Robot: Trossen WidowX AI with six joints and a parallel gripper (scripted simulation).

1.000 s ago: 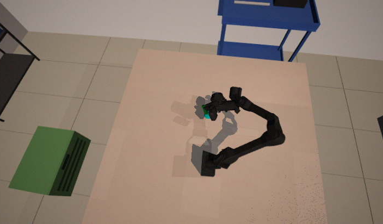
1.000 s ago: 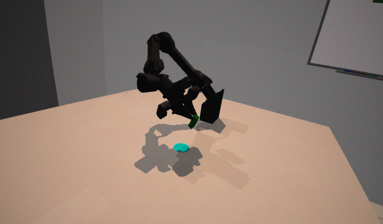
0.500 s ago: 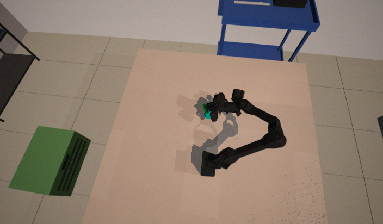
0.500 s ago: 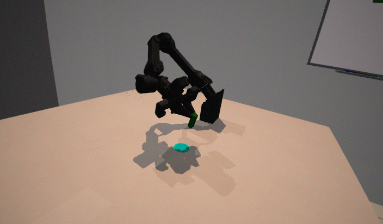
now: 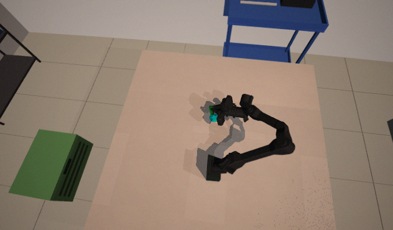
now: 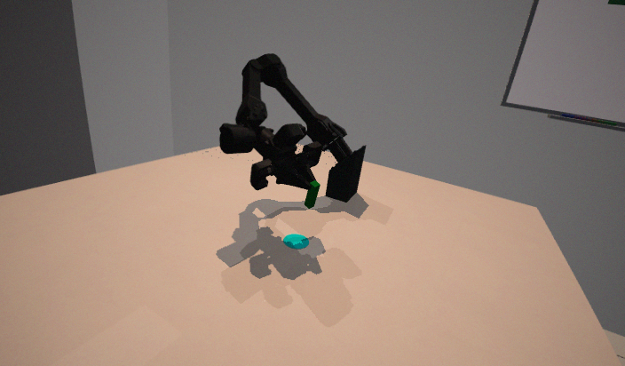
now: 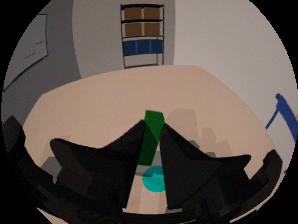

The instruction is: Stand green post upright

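My gripper tip is 20 mm to the left of the cyan circle and 140 mm above it. The rest, counted from my gripper tip: green post: 10 mm behind, 20 mm below.
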